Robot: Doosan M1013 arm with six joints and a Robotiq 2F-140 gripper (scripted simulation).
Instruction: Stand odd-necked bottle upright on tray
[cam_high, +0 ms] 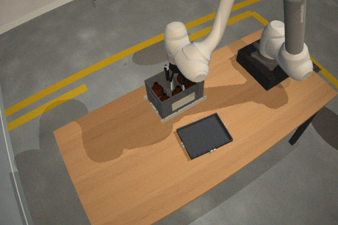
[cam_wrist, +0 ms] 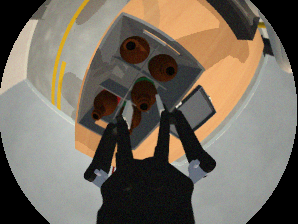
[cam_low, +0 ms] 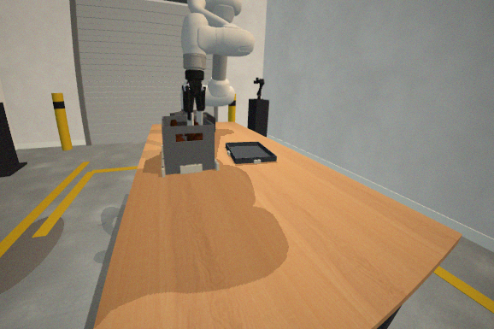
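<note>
Right now the glass bottle is 9 cm below my hand. The rest, counted from my hand: dark tray (3 cm ahead, 26 cm to the left, 16 cm below); grey crate (1 cm behind, 4 cm to the right, 9 cm below).
</note>
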